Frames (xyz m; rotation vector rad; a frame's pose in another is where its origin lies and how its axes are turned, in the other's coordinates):
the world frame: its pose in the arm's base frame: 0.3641 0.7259 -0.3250 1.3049 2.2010 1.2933
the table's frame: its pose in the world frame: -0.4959 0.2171 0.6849 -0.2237 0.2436 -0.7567
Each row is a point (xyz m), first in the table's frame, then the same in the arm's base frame.
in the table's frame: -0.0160 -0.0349 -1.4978
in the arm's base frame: 0.4839 -0.4567 -0.0787
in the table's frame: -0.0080 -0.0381 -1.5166
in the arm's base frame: 0.4684 -0.4703 -0.0769
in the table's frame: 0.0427 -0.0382 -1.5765
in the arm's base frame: 0.3958 -0.4997 -0.0715
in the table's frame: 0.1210 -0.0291 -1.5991
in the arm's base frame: 0.3158 -0.4851 -0.0822
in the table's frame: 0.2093 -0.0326 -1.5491
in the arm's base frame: 0.2636 -0.4161 -0.1352
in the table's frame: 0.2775 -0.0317 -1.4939
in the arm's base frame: 0.2306 -0.3479 -0.1795
